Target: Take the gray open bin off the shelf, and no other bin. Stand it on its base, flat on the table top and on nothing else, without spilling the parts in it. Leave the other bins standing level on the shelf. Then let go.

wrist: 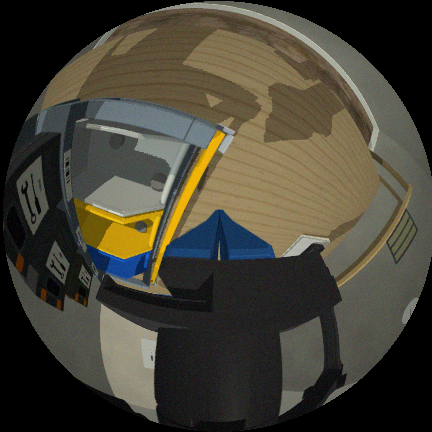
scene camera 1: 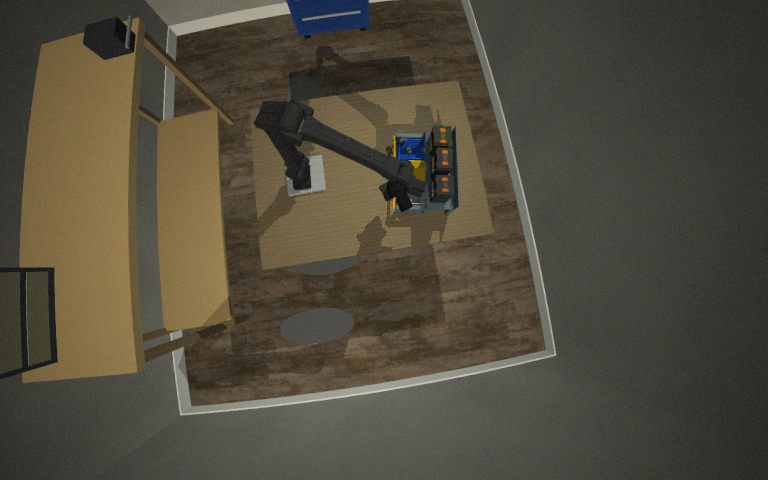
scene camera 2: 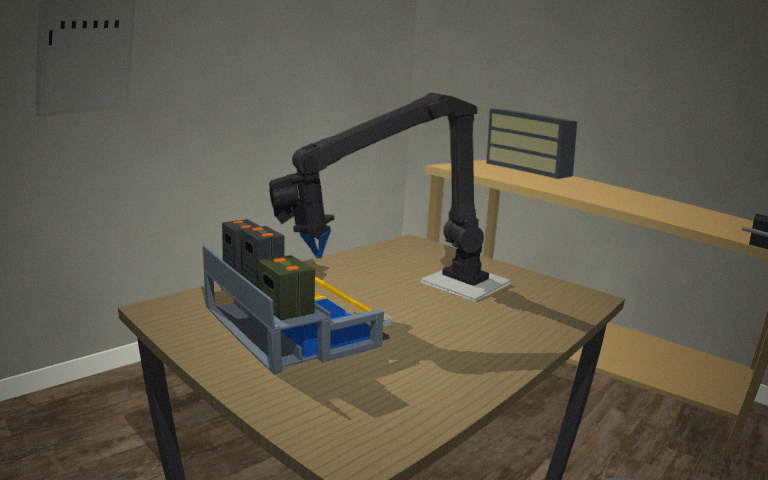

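Seen in the pictures: gripper, fingertip midpoint: (wrist: pixel 218 215) (scene camera 2: pixel 318 258); arm's base, origin of the base link: (wrist: pixel 306 253) (scene camera 1: pixel 302 178) (scene camera 2: pixel 465 276).
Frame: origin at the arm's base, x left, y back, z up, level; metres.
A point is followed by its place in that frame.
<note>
The gray open bin (wrist: pixel 125 195) {x -0.124, y -0.526, z 0.032 m} lies in the shelf (wrist: pixel 130 116) {x -0.235, y -0.512, z 0.071 m} (scene camera 2: pixel 274 350) {x 0.100, y -0.757, z 0.041 m}, at the end beside the yellow bin (wrist: pixel 125 242) {x -0.013, y -0.538, z 0.034 m} (scene camera 1: pixel 417 169) {x -0.029, y -0.583, z -0.005 m}. Dark round spots show in the gray bin; whether they are parts is unclear. The blue bin (wrist: pixel 120 265) {x 0.096, y -0.572, z 0.037 m} (scene camera 1: pixel 412 148) {x 0.088, y -0.576, z -0.006 m} (scene camera 2: pixel 334 309) {x 0.009, y -0.518, z 0.037 m} is on the yellow bin's other side. A yellow bar (wrist: pixel 186 196) {x -0.154, y -0.442, z 0.051 m} (scene camera 2: pixel 346 295) {x -0.011, y -0.463, z 0.052 m} runs along the shelf's front. My gripper (wrist: pixel 218 215) {x -0.170, y -0.414, z 0.091 m} (scene camera 2: pixel 319 254) {x -0.170, y -0.414, z 0.091 m} is shut and empty, its blue fingertips together. It hangs above and in front of the bar, apart from the bins. In scene camera 2 the gray bin is hidden.
Two dark cases (scene camera 1: pixel 443 187) {x -0.205, y -0.628, z 0.209 m} (scene camera 1: pixel 444 160) {x -0.096, y -0.648, z 0.218 m} and a green case (scene camera 1: pixel 441 136) {x 0.031, y -0.668, z 0.184 m} (scene camera 2: pixel 297 288) {x 0.083, y -0.684, z 0.149 m} stand on the shelf's upper rear part, close beside the bins. The shelf's gray side rail rises at the gray bin's end. The arm's white base plate (scene camera 2: pixel 438 284) {x -0.016, y -0.107, z -0.005 m} is on the table (scene camera 2: pixel 481 339) {x 0.268, y -0.295, z -0.014 m}.
</note>
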